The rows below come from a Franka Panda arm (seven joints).
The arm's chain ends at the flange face. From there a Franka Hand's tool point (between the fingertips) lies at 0.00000 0.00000 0.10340 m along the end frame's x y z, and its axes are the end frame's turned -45 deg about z.
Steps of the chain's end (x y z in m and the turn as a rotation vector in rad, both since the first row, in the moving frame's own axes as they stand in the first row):
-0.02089 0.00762 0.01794 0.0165 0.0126 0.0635
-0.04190 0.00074 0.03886 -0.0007 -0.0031 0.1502
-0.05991 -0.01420 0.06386 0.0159 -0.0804 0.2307
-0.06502 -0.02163 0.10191 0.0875 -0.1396 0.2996
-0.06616 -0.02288 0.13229 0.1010 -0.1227 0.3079
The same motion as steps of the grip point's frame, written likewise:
-0.01802 -0.00960 0.01792 0.0028 0.0206 0.0635
-0.03041 -0.02930 0.03886 0.0017 -0.0027 0.1502
-0.03618 -0.05992 0.06351 0.0681 -0.0456 0.2307
-0.03195 -0.07812 0.10052 0.1606 -0.0368 0.2996
-0.02967 -0.07923 0.13100 0.1582 -0.0153 0.3079

